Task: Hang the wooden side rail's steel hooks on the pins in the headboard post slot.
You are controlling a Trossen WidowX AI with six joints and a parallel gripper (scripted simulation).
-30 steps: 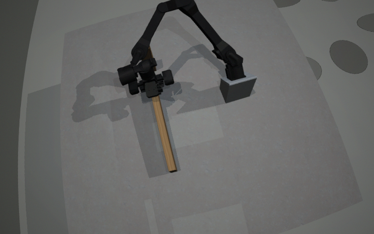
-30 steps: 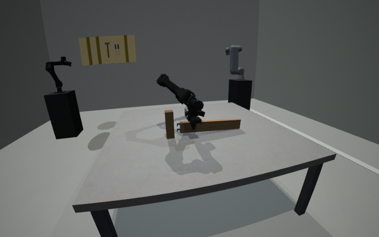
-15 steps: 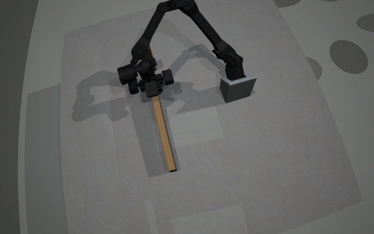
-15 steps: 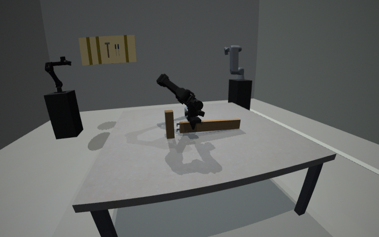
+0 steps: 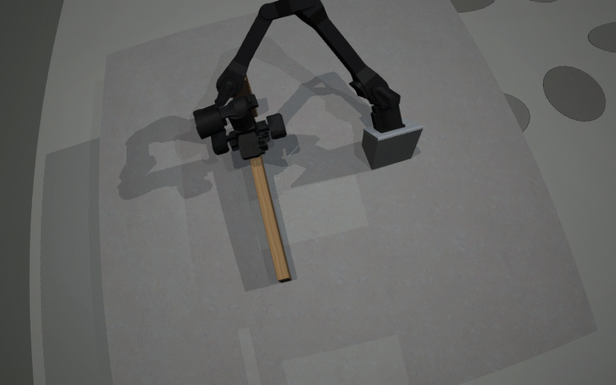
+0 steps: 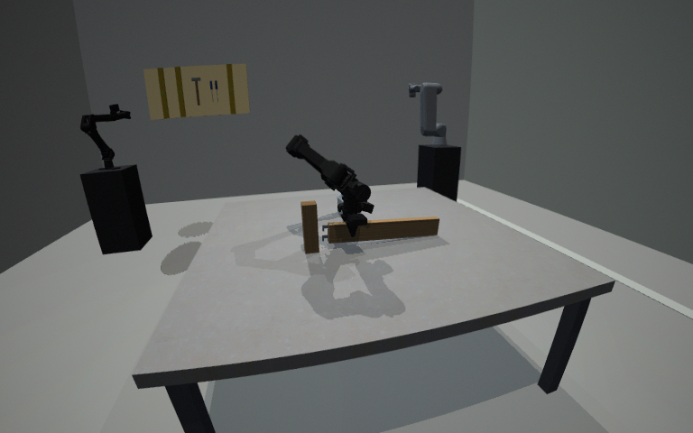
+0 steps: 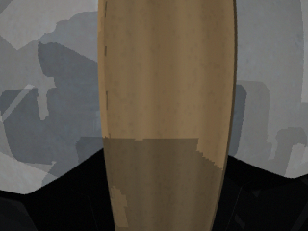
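The headboard post lies 10 mm behind my gripper tip, 150 mm to the right of it and 40 mm above it.
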